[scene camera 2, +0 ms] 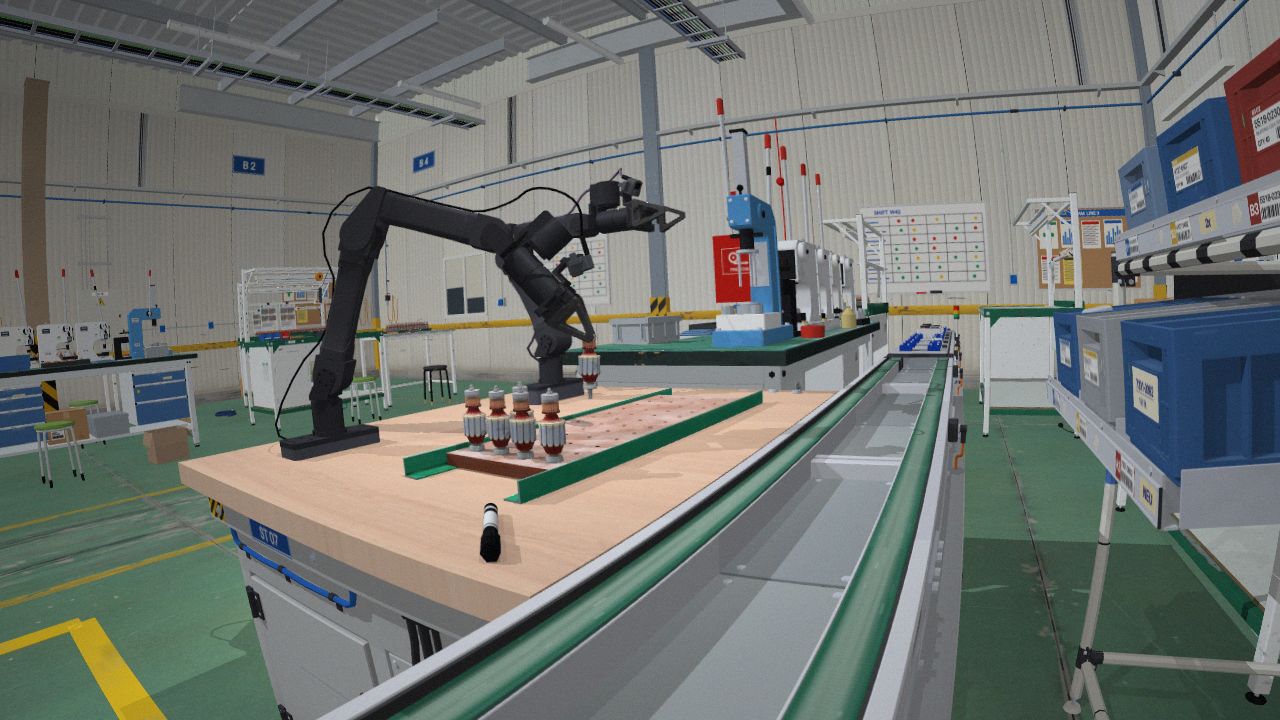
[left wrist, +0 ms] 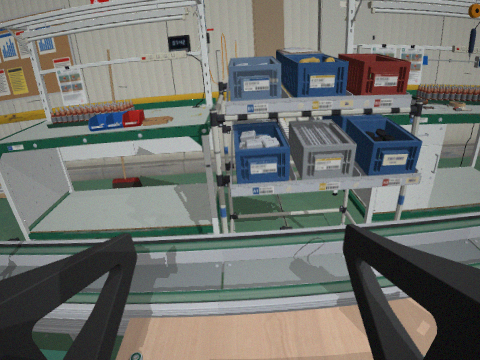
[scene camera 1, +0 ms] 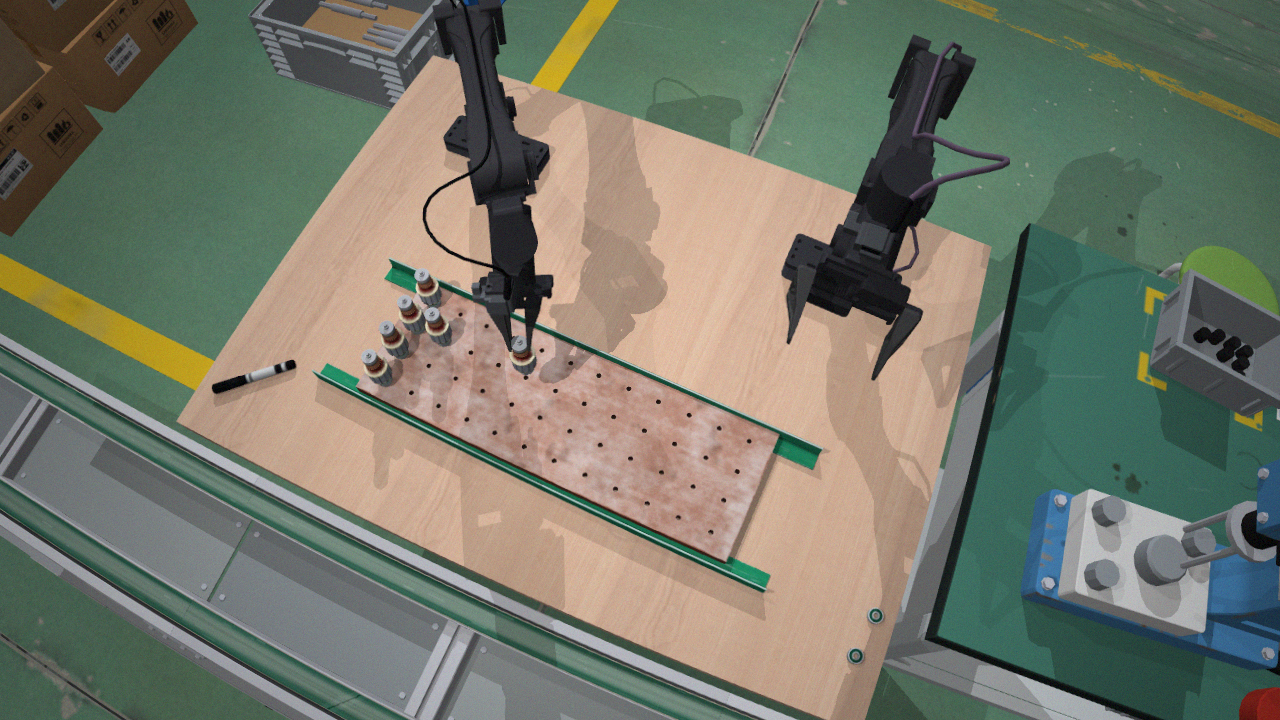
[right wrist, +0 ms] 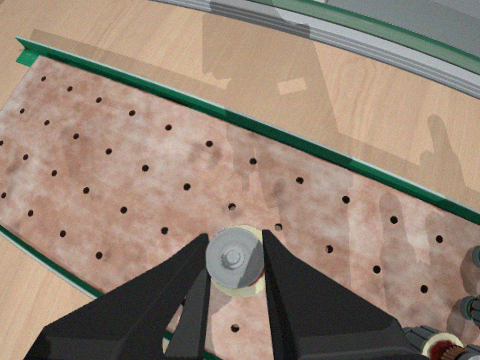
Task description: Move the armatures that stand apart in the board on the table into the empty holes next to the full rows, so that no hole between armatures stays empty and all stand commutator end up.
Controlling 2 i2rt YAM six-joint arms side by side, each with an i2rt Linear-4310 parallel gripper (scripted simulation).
Note:
I see my left gripper [scene camera 1: 831, 360], my right gripper [scene camera 2: 592, 340], a board [scene camera 1: 469, 390], a marker [scene camera 2: 490, 547], an armature [scene camera 1: 524, 361], an armature [scene camera 1: 437, 326] and an armature [scene camera 2: 552, 433].
The board is seen too in scene camera 2 [scene camera 2: 585, 435] and in the right wrist view [right wrist: 67, 120]. The marker is seen too in scene camera 1 [scene camera 1: 238, 381]. My left gripper is seen too in scene camera 2 [scene camera 2: 675, 212] and in the left wrist view [left wrist: 237, 241]. The left wrist view misses the board: it is out of frame. The left wrist view does not show the marker: it is out of frame.

